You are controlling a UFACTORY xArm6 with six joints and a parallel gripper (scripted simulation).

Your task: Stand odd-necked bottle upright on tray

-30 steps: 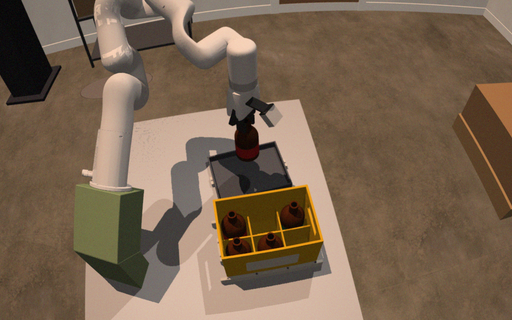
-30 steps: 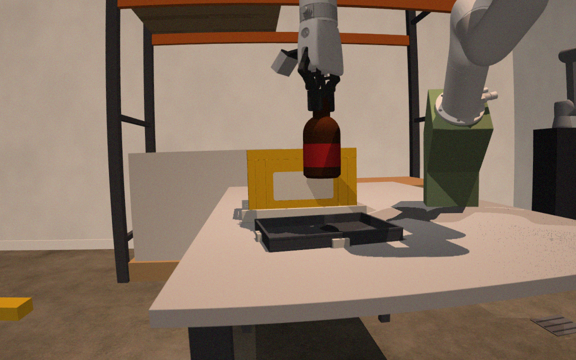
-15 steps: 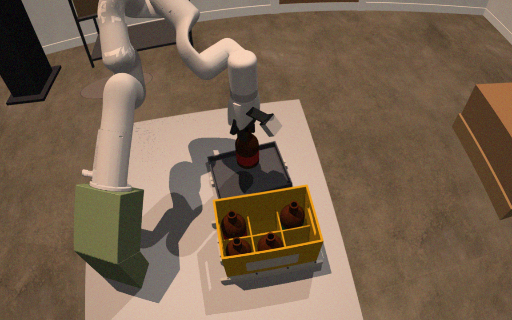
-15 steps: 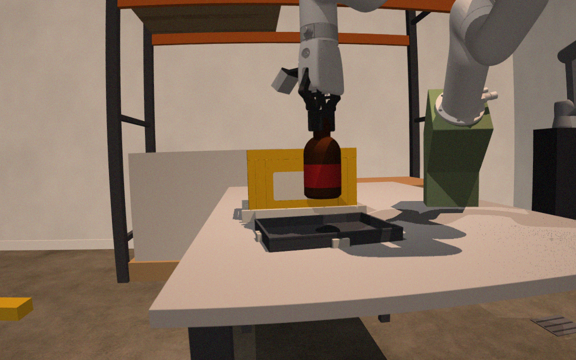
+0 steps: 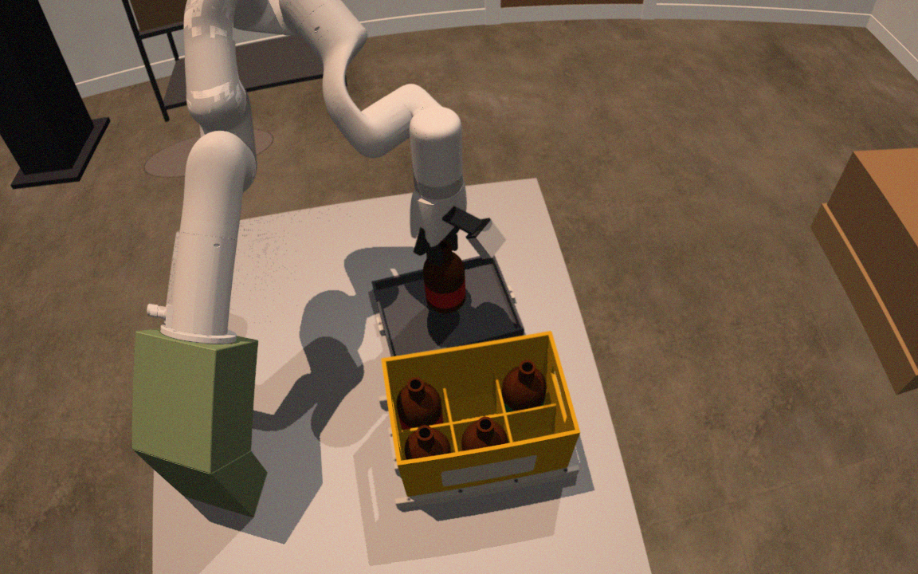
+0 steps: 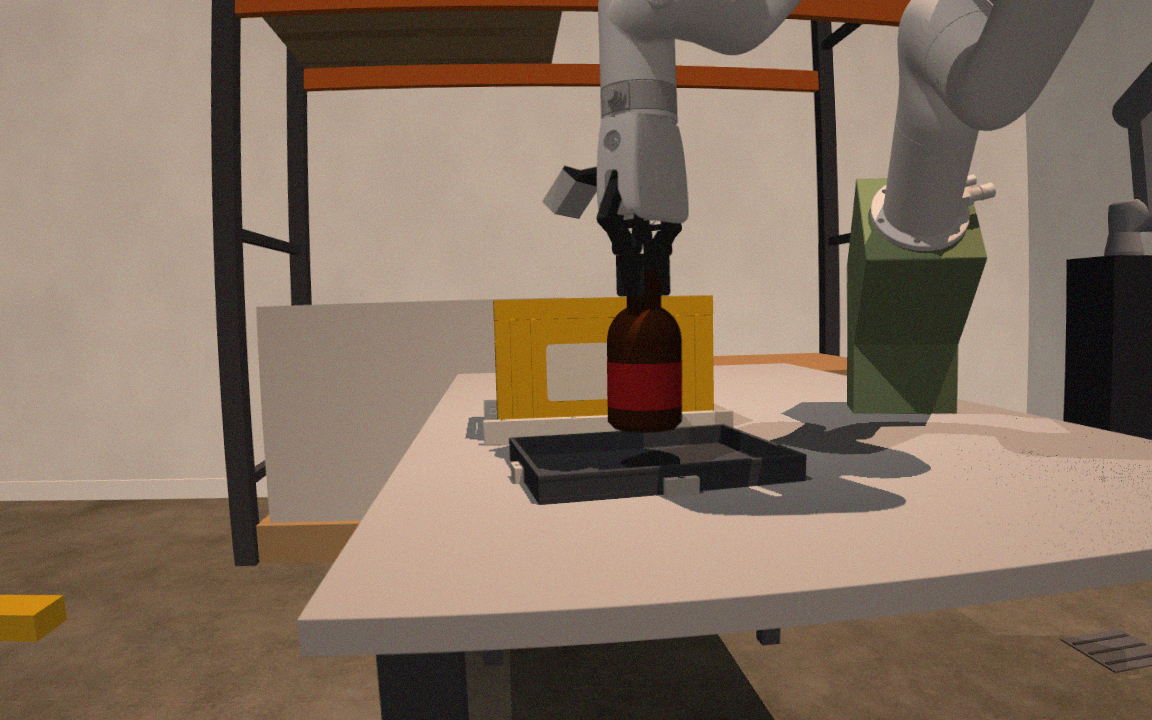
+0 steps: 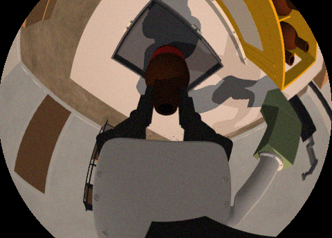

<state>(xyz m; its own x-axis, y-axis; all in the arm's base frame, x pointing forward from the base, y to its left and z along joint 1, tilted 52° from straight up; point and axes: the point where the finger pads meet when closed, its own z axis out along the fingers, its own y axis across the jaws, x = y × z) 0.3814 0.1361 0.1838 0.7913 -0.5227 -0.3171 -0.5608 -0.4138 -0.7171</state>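
Now: the glass bottle 70 mm below my hand. From my hand the other things lie so: yellow crate: 270 mm to the right, 110 mm below, 50 mm ahead; then dark tray: 180 mm below.
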